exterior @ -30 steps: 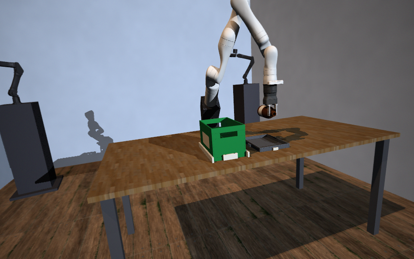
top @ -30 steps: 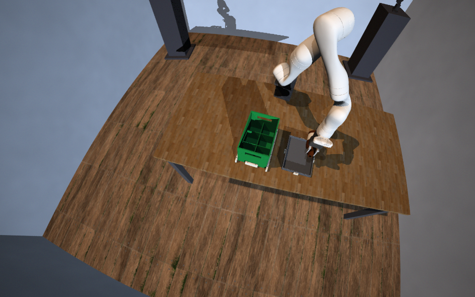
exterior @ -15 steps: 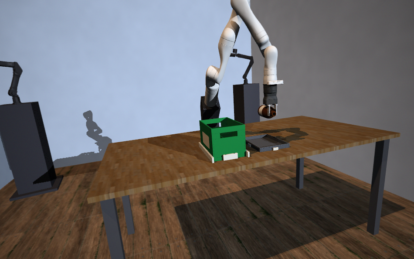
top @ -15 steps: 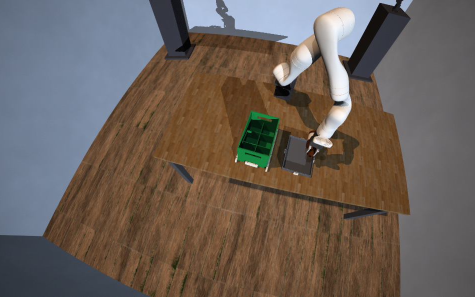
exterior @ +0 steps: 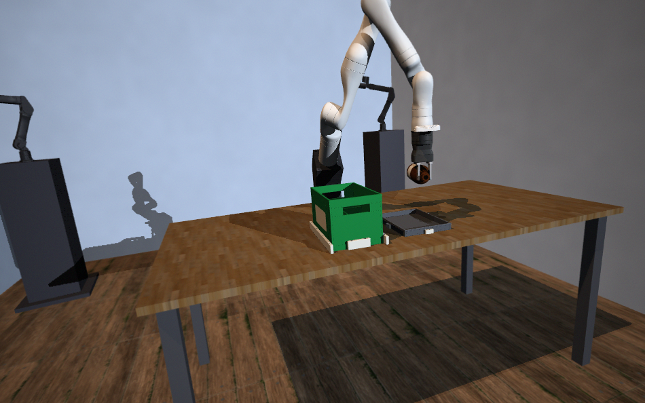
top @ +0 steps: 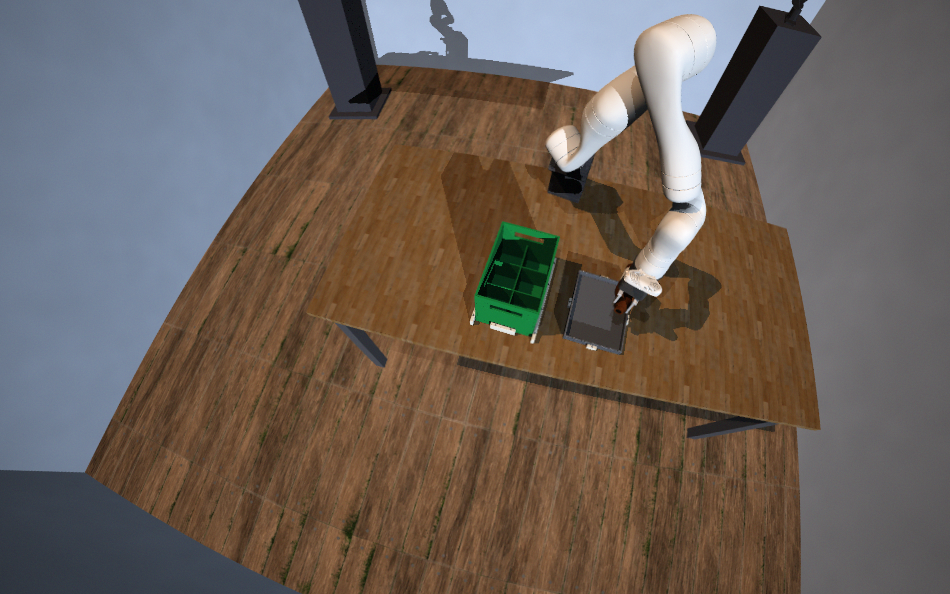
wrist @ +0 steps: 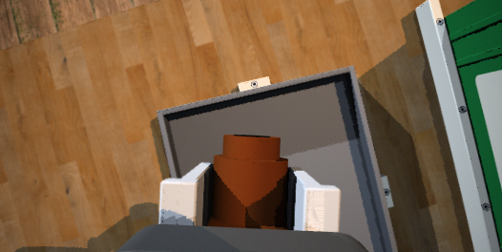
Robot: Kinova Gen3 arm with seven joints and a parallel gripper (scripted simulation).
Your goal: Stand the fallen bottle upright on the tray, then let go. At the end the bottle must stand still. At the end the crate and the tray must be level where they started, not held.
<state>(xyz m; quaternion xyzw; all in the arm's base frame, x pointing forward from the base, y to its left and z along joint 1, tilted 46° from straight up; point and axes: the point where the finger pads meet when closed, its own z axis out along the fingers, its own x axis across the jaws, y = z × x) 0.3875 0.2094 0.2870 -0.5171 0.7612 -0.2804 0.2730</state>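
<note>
My gripper is now 50 mm past the brown bottle, 20 mm to the right of it and 10 mm above it. Also, from my hand: green crate 100 mm behind, 290 mm to the right, 120 mm below; then tray 70 mm behind, 10 mm to the right, 190 mm below.
</note>
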